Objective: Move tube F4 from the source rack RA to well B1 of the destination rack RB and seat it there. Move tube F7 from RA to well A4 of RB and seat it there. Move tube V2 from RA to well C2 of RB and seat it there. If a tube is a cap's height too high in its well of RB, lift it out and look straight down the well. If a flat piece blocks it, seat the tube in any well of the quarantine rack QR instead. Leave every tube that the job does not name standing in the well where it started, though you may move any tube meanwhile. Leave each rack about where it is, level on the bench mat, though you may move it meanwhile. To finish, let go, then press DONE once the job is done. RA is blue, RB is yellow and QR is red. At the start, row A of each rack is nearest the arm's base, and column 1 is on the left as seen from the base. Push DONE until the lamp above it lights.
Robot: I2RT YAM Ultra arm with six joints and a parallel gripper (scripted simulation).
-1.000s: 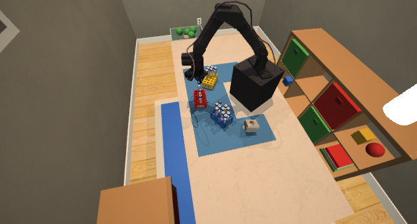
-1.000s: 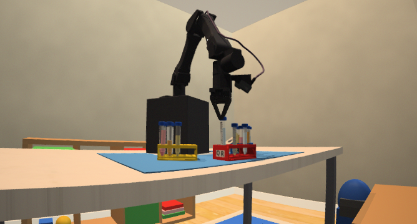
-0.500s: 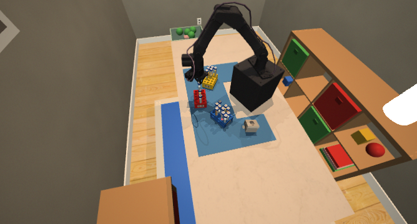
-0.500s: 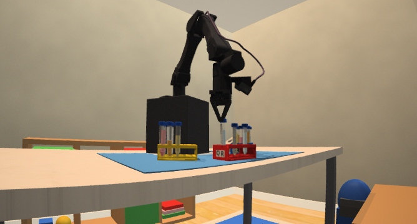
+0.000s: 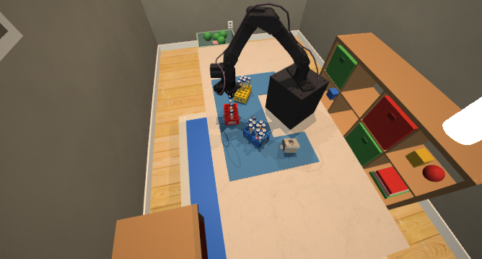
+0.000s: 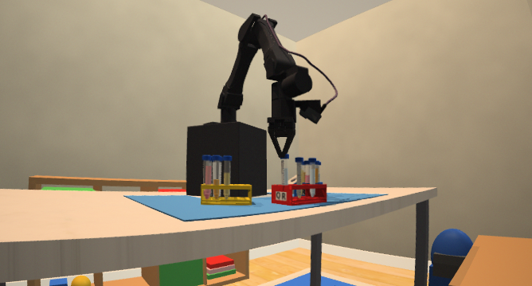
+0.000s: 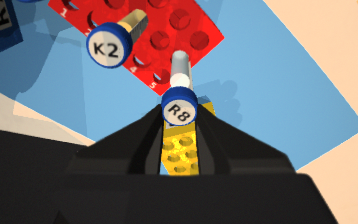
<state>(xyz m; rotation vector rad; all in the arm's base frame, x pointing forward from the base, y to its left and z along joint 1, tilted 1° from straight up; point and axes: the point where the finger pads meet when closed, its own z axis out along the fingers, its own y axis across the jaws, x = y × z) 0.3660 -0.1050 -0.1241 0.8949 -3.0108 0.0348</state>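
Right now my hand is 10 mm short of the tube R8 and 60 mm above it. The rest, counted from my hand: red rack (20 mm ahead, 50 mm to the left, 100 mm below); then rack RB (110 mm behind, 100 mm to the right, 100 mm below); then tube (20 mm ahead, 50 mm to the left, 60 mm below).
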